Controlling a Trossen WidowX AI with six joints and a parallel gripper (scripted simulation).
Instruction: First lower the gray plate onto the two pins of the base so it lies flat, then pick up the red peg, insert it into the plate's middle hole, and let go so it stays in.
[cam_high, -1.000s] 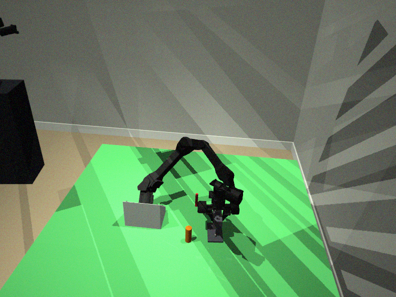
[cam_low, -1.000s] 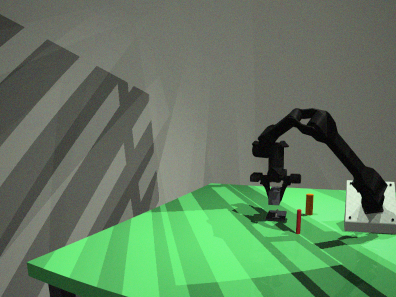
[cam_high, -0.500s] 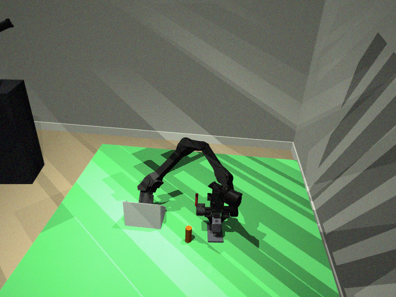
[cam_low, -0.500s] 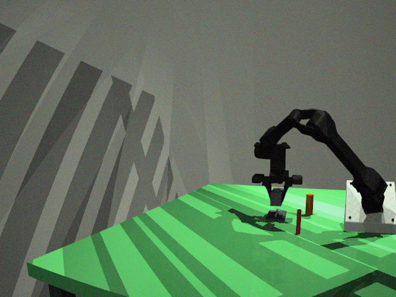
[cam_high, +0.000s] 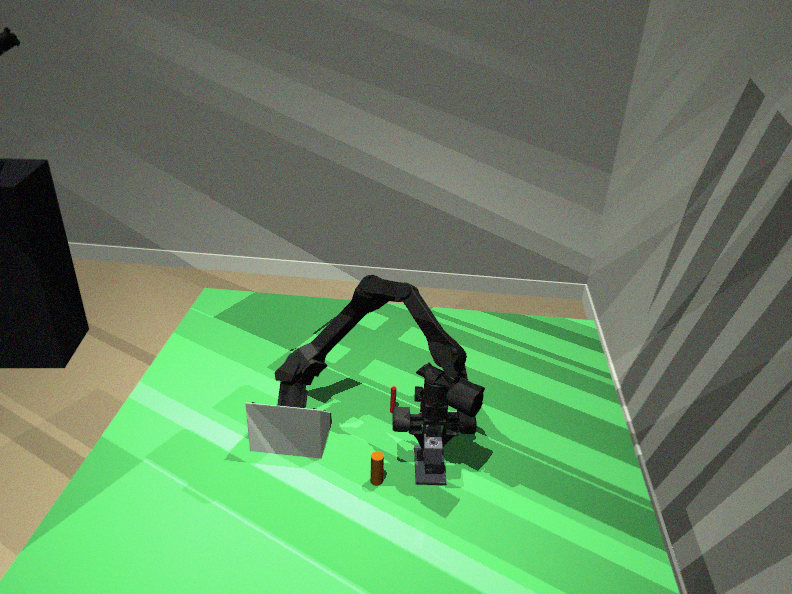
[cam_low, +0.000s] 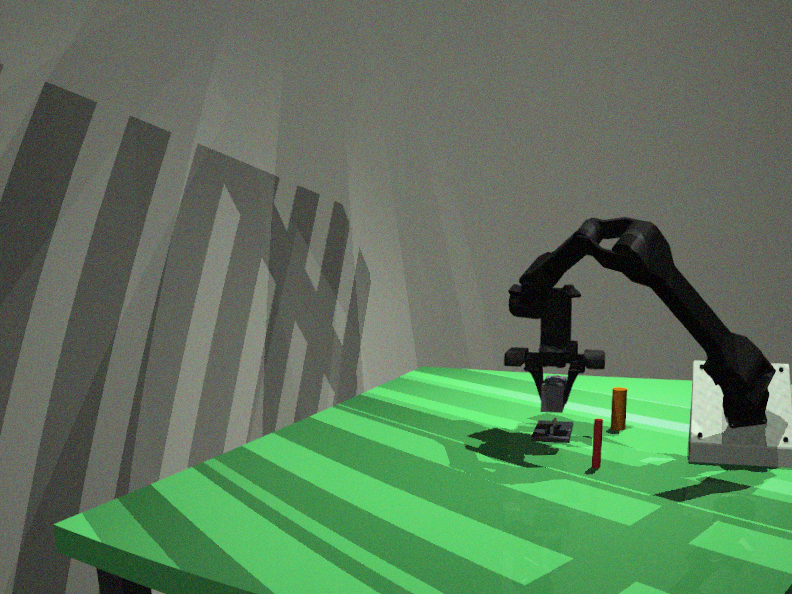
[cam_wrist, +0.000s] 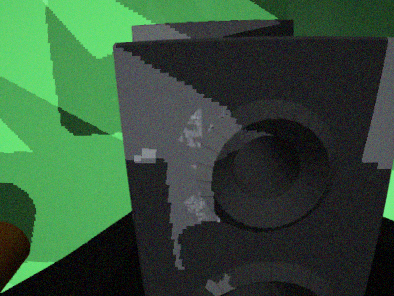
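Right now the gray base is 5 cm below my gripper tip. The rest, counted from my gripper tip: orange cylinder: 13 cm behind, 5 cm to the right, 2 cm below; then red peg: 8 cm behind, 19 cm to the left, 2 cm below; then gray plate: 3 cm above.
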